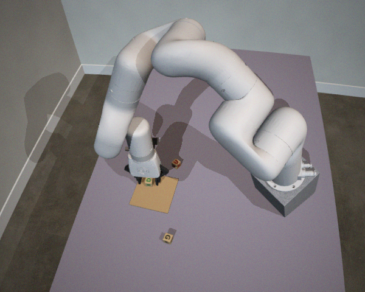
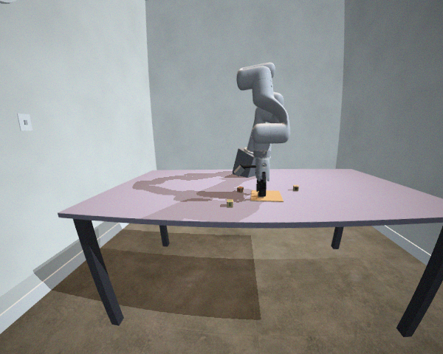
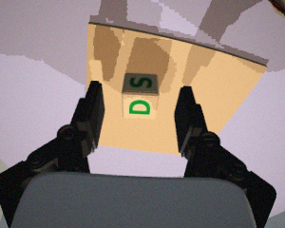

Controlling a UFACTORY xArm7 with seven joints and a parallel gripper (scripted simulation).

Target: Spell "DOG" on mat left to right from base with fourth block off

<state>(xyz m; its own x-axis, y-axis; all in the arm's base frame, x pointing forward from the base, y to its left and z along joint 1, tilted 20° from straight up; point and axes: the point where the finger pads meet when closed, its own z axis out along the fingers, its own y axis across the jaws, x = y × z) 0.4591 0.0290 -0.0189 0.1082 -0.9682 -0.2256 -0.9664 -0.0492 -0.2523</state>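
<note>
Now: the D block 20 mm below my hand. Also, from my hand: G block 120 mm behind, 190 mm to the left, 20 mm below; then mat 20 mm behind, 30 mm to the left, 30 mm below; then O block 110 mm ahead, 130 mm to the right, 20 mm below.
</note>
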